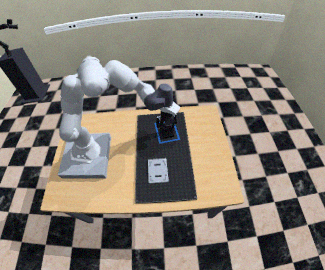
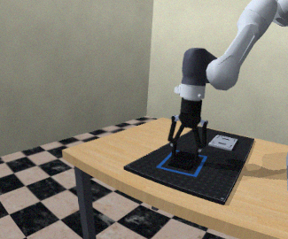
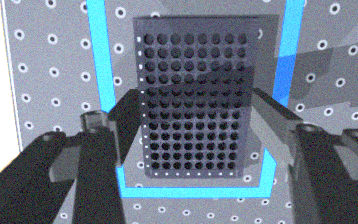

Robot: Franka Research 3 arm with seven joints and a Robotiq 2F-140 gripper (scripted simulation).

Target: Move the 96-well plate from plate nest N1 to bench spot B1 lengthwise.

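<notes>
Right now the 96-well plate is 2 cm below my hand. The rest, counted from my hand: white plate nest 8 cm behind, 32 cm to the right, 2 cm below.
</notes>
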